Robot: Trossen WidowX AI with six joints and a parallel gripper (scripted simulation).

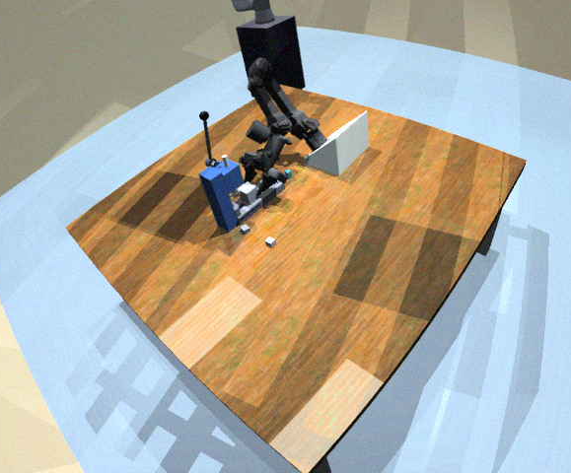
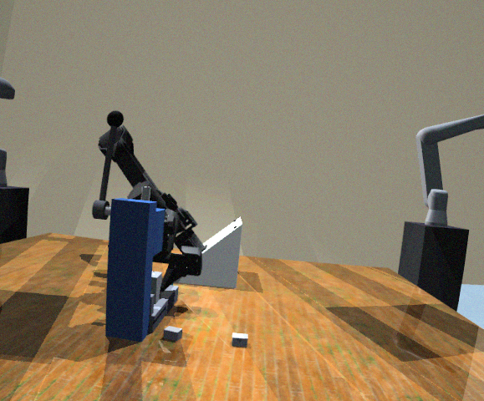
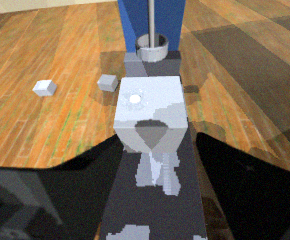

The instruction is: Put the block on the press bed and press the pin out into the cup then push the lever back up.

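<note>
The punch is 10 cm above my gripper tip and 6 cm ahead of it. Round my gripper tip: teal cube: 17 cm behind, 3 cm below, 2 cm to the left; then lever: 22 cm above, 6 cm to the right, 5 cm ahead.
</note>
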